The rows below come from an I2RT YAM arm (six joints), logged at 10 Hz.
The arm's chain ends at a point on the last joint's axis. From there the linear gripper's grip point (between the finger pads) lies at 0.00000 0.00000 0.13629 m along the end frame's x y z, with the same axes.
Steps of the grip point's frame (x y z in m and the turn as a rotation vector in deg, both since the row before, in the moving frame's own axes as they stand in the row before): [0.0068 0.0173 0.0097 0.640 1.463 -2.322]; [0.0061 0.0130 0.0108 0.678 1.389 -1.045]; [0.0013 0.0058 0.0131 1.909 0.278 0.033]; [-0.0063 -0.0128 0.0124 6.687 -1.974 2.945]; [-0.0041 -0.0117 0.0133 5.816 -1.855 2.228]
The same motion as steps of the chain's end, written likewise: [0.0034 0.0189 0.0098 0.640 1.463 -2.322]; [0.0028 0.0146 0.0108 0.678 1.389 -1.045]; [0.0006 0.0103 0.0132 1.909 0.278 0.033]; [-0.0020 0.0032 0.0134 6.687 -1.974 2.945]; [0.0000 0.0022 0.0141 5.816 -1.855 2.228]
